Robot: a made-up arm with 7 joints.
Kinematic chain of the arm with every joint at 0, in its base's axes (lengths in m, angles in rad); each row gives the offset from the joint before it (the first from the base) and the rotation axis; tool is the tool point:
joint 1: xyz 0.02 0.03 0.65 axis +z
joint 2: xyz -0.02 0 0 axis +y
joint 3: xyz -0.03 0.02 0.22 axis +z
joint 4: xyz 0.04 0 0.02 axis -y
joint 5: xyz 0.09 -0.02 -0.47 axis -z
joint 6: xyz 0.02 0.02 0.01 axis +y
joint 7: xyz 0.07 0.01 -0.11 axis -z
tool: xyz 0 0.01 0.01
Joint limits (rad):
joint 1: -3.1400..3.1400
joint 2: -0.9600..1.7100
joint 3: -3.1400..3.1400
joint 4: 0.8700..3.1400
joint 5: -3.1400..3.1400
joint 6: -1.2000..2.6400
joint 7: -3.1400..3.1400
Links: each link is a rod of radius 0.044 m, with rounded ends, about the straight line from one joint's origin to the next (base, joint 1, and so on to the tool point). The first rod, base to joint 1, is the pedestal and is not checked.
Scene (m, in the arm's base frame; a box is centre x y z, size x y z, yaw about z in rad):
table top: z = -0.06
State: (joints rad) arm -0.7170 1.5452 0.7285 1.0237 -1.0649 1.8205 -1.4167
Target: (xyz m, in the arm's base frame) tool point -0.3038 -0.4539 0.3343
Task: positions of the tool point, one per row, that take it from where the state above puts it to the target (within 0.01 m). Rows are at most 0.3 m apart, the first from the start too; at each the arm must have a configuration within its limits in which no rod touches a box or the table.
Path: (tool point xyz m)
1: 0.2391 0.0282 0.1826
2: 0.1557 -0.2121 0.1558
3: -0.0473 -0.3926 0.2071
4: -0.3038 -0.4539 0.3343

